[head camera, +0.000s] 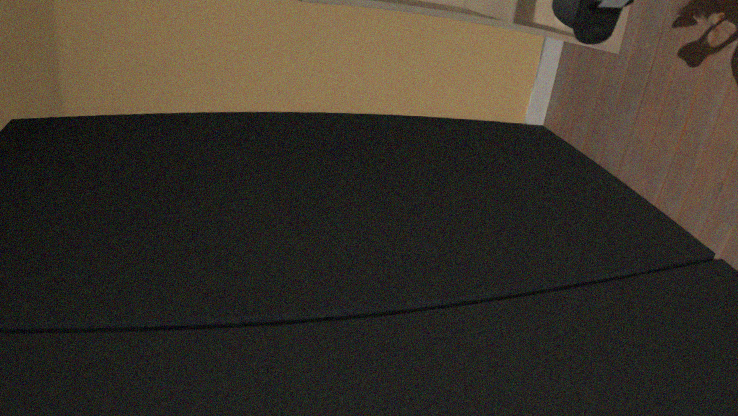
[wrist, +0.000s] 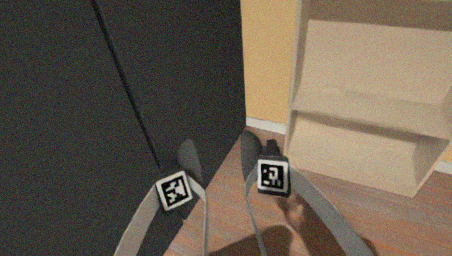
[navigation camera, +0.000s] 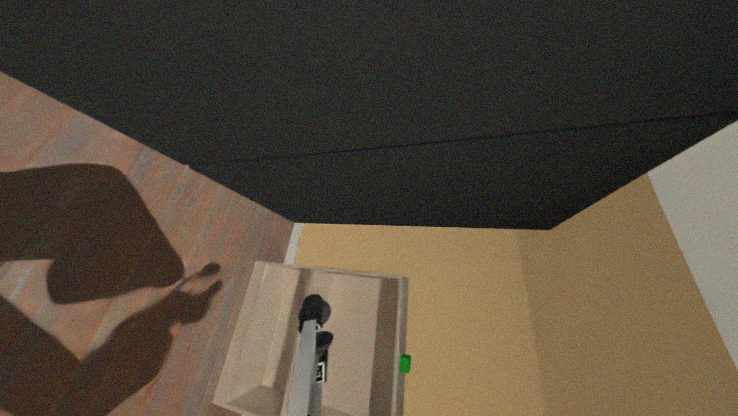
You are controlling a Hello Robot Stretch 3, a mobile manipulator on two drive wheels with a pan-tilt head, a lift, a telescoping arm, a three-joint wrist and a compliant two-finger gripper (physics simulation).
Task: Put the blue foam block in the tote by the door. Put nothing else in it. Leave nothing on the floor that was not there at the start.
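Places are measured from the robot's base along level axes (x down, y right, z back), in centimetres.
Pixels of known places: gripper, fingertip midpoint: [navigation camera: 317, 316].
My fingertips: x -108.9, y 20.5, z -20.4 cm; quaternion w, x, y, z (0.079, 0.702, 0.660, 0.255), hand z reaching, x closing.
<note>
Behind a point stands the place of what it marks.
My gripper [navigation camera: 319, 325] {x -108.9, y 20.5, z -20.4 cm} [wrist: 219, 152] {x -108.9, y 20.5, z -20.4 cm} is open, with a gap between its two dark fingertips and nothing between them. It is in the air beside a large dark cabinet, and in the navigation view it overlaps the shelf unit. Part of the gripper [head camera: 589, 23] {x -108.9, y 20.5, z -20.4 cm} also shows at the top right of the head view. The blue foam block and the tote do not show in these views.
The large dark cabinet [head camera: 310, 206] [navigation camera: 361, 77] [wrist: 180, 60] stands close by. A pale shelf unit [navigation camera: 404, 310] {x -106.0, y 104.7, z -89.3 cm} [wrist: 297, 75] stands against the yellow wall [head camera: 258, 62] {x -110.7, y 89.4, z -131.1 cm} [navigation camera: 465, 310] {x -140.8, y 114.1, z -103.5 cm} [wrist: 265, 60]. A green block [navigation camera: 405, 363] {x -108.8, y 115.0, z -66.7 cm} is at its top edge. Robot shadows fall on the wooden floor [head camera: 646, 129] {x 0.0, y 53.4, z -93.2 cm} [navigation camera: 248, 242] {x 0.0, y 66.1, z -93.9 cm}.
</note>
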